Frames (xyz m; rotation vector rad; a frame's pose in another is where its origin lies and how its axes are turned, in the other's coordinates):
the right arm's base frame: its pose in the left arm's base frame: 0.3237 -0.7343 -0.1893 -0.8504 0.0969 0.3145
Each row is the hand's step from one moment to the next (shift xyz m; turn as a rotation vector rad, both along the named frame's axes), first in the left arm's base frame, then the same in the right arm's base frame.
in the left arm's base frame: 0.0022 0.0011 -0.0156 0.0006 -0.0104 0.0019
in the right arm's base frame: 0.0056 0.0113 -0.0095 -0.0023 -0.0080 -0.0066
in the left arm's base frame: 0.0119 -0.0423 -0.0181 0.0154 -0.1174 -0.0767
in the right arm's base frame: 0.0052 -0.0167 -0.0442 0.0031 -0.0217 -0.1394
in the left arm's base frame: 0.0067 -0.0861 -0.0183 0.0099 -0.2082 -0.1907
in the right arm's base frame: -0.0100 -0.0419 -0.0770 0.0004 0.0064 -0.2824
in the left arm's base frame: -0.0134 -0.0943 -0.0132 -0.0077 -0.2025 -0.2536
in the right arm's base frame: -0.0321 -0.0444 -0.0790 -0.0018 0.0609 -0.3188
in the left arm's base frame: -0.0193 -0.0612 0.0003 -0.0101 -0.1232 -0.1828
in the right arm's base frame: -0.0327 -0.0320 -0.0450 -0.0003 0.0594 -0.2125
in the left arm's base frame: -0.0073 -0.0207 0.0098 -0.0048 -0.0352 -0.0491
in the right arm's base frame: -0.0138 -0.0176 -0.0088 -0.0026 0.0153 -0.0586
